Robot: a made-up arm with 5 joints.
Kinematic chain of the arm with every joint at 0, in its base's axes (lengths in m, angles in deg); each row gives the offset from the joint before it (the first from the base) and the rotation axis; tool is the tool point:
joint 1: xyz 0 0 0.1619 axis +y
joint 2: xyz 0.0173 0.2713 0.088 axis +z
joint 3: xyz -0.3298 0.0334 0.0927 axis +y
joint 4: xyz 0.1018 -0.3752 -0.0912 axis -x
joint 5: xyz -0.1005 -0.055 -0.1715 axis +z
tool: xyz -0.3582 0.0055 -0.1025
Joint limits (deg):
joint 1: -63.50..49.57
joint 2: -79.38..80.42
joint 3: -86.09..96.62
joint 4: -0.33..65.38
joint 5: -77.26..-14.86
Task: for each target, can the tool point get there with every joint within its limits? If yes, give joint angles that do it. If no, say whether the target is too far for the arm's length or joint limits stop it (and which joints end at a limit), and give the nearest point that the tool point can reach.
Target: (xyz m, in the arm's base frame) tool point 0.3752 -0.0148 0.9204
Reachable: no: joint limits stop it (at a limit: joint 1, joint 3, joint 4) | nearest point 0.0775 -0.1744 0.9242 | short by 0.338 m
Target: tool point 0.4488 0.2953 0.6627
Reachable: no: joint limits stop it (at a limit: joint 2, joint 3, joint 4) | nearest point 0.3524 0.2382 0.5551 | short by 0.155 m
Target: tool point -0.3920 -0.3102 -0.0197
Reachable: yes | joints 13.13 18.08 0.13 57.84 -56.88
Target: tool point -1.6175 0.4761 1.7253
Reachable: no: too far | nearest point -0.6932 0.3601 0.8319 | short by 1.291 m
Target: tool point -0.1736 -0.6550 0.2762
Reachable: yes | joints -48.12 58.50 73.77 59.45 -62.47
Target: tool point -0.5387 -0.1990 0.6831
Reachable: yes | joints 37.86 7.92 37.49 21.11 -22.21
